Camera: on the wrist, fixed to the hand. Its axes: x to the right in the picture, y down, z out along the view.
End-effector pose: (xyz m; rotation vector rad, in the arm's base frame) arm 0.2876 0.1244 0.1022 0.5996 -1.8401 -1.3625
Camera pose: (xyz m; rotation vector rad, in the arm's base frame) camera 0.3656 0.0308 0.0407 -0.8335 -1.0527 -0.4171
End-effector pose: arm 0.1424 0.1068 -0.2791 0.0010 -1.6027 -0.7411
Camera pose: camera 0.2038 -0.0097 -0.3151 -1.3187 -0.6939 0.2339
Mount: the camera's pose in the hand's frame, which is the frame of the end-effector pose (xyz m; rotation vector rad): 0.0041 -0.0831 -0.1082 -0.4632 0.2660 1.6446
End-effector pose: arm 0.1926 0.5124 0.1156 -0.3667 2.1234 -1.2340
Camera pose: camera 0.1122 0.5397 0.2225 1.2093 1.8988 0.1932
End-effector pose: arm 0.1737 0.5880 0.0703 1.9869 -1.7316 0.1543
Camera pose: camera 0.2790 0.6370 0.1420 -0.1139 -2.3973 0.4474
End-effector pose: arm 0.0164 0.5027 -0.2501 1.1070 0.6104 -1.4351
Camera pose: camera -0.0322 0.6110 -0.3175 0.9363 0.0405 0.2661
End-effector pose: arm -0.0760 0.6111 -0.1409 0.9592 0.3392 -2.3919
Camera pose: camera -0.0644 0.7228 -0.2185 0.7748 0.0760 -0.6566
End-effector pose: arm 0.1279 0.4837 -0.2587 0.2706 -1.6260 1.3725
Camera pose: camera 0.2381 0.5492 -0.2118 -1.7959 -1.7891 1.8422
